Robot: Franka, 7 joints.
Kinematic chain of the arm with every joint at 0, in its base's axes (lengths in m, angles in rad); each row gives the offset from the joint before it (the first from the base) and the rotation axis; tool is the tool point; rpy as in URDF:
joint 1: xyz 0 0 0.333 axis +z
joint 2: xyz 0 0 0 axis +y
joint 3: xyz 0 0 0.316 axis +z
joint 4: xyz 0.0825 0 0 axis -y
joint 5: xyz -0.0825 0 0.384 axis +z
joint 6: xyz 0 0 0 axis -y
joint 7: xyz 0.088 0 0 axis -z
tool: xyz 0 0 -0.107 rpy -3.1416 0 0
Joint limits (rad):
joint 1: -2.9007..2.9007
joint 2: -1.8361..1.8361
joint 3: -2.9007..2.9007
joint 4: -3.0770..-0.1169
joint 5: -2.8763..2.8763
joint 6: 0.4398..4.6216
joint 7: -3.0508..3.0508
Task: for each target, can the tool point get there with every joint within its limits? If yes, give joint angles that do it. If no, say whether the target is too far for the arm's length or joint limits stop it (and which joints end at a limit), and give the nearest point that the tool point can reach.
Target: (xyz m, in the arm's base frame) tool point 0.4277 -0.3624 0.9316
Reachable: yes | joints -1.1750 0.4651 1.1788 -0.8227 0.6291 3.4146 -1.8789
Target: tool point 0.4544 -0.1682 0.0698
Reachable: yes | joints 0.6193 1.1640 -0.8320 -2.3909 0.0883 3.6804 2.1282
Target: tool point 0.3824 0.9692 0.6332
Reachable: no: too far | nearest point 0.3026 0.7668 0.5705 | short by 0.226 m
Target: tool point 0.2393 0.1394 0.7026
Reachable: yes | joints 1.5468 -1.0517 -0.8271 -2.4349 1.7327 1.2097 2.4407
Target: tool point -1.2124 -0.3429 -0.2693
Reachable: no: too far | nearest point -0.7448 -0.2106 -0.0370 | short by 0.539 m
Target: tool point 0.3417 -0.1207 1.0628
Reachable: yes | joints 0.4217 0.4666 -2.3191 -0.6265 2.0317 1.4997 -0.6980
